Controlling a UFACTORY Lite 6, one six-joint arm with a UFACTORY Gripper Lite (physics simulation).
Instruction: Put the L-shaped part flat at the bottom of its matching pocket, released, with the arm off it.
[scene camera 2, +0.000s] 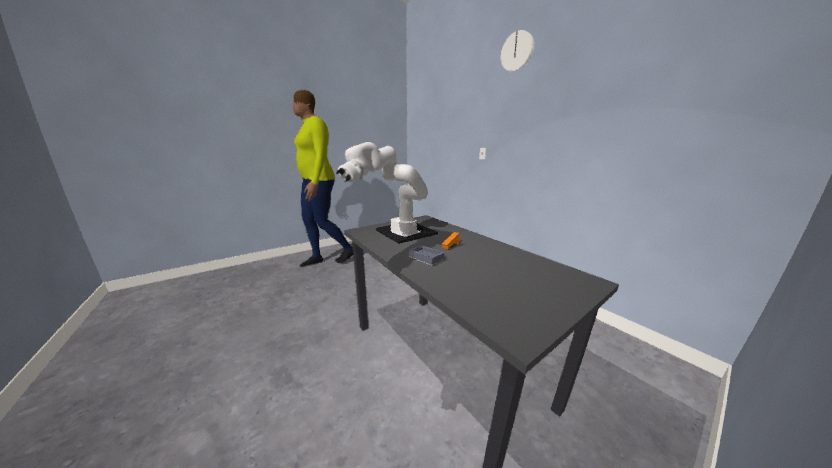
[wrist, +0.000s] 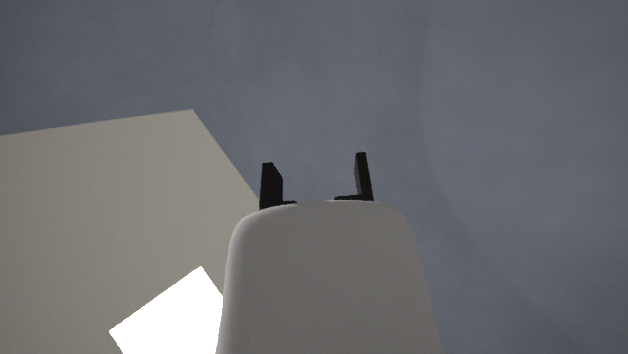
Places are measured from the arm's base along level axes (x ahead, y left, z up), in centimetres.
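Pixels of known places: hand, tool point: (scene camera 2: 343, 175) (wrist: 316, 185); arm's base, link origin: (scene camera 2: 406, 232).
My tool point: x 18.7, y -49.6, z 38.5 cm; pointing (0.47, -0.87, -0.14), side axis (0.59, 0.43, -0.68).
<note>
For each thing: its top centre in the pictures, then the offset to it from my tool point. Level surfaces: height alone.
- orange L-shaped part, top centre: (scene camera 2: 451, 234) dx +12.0, dy +53.5, dz -33.5 cm
- grey-blue tray, top centre: (scene camera 2: 426, 251) dx +12.8, dy +32.8, dz -36.4 cm
- table, surface height: dz -40.1 cm
The orange L-shaped part (scene camera 2: 450, 240) lies on the dark table, near the arm's base in the scene view. A grey-blue tray (scene camera 2: 427, 255) with raised walls lies beside it, a little nearer the table's long front edge; the shape of its pocket is too small to tell. My gripper (scene camera 2: 343, 174) (wrist: 316, 159) is open and empty, with its two black fingers wide apart. It is high up, off the table's left end, far from the part and the tray. The part and the tray do not show in the wrist view.
The arm's white base (scene camera 2: 403, 226) stands on a black plate (scene camera 2: 401, 238) at the far left end of the table (scene camera 2: 512, 285). A person (scene camera 2: 313, 151) in a yellow top stands close behind the raised gripper. The wrist view shows wall, ceiling and a bright lamp panel (wrist: 175, 315).
</note>
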